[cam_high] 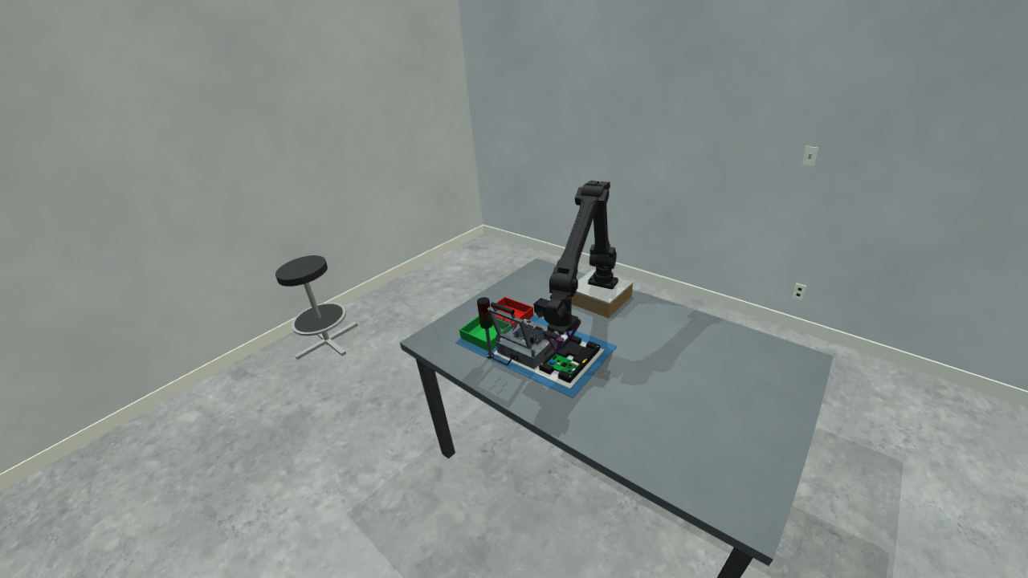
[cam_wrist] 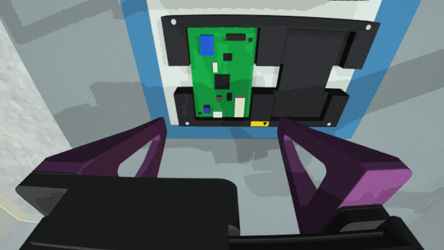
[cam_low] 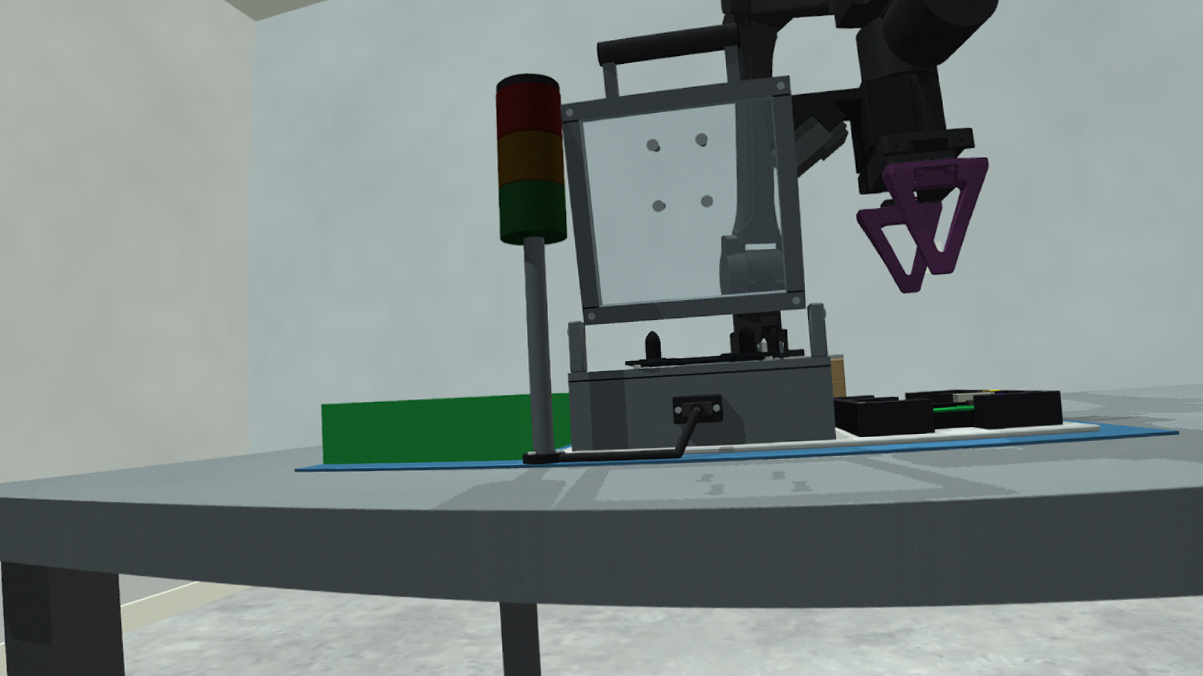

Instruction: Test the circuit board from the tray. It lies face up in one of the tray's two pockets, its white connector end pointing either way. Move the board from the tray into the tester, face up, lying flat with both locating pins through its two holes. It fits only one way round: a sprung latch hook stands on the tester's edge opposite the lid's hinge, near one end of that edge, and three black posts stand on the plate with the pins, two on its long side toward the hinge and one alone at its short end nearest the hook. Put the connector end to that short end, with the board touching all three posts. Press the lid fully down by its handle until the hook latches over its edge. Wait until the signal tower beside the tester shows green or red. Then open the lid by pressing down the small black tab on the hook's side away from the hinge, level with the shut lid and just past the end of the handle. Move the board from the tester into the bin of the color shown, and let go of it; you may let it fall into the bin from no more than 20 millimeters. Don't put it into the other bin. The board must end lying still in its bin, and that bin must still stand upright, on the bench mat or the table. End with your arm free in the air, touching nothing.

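The green circuit board lies 100 mm below my hand. Round my hand: black tester plate 60 mm behind, 160 mm to the right, 50 mm below; black latch hook 120 mm behind, 100 mm to the right, 30 mm below; clear lid 60 mm ahead, 180 mm to the right, 60 mm above.
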